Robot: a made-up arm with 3 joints. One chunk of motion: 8 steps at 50 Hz.
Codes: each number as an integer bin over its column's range. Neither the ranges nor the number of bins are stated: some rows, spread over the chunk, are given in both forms.
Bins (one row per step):
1: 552 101 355 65 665 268
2: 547 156 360 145 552 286
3: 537 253 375 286 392 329
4: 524 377 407 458 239 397
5: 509 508 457 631 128 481
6: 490 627 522 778 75 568
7: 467 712 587 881 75 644
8: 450 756 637 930 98 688
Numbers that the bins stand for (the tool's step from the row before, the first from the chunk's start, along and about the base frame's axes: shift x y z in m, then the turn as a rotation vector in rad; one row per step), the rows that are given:
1: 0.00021 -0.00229 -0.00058 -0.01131 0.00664 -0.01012
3: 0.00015 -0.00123 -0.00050 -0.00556 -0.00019 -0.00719
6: -0.00004 0.00139 0.00009 0.00725 -0.00812 0.00429
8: -0.00020 0.00230 0.00055 0.01120 -0.00755 0.01006
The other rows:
2: 0.00019 -0.00191 -0.00056 -0.00923 0.00381 -0.00926
4: 0.00010 -0.00036 -0.00037 -0.00108 -0.00402 -0.00392
5: 0.00004 0.00056 -0.00017 0.00342 -0.00680 0.00011
7: -0.00013 0.00199 0.00035 0.00993 -0.00812 0.00794

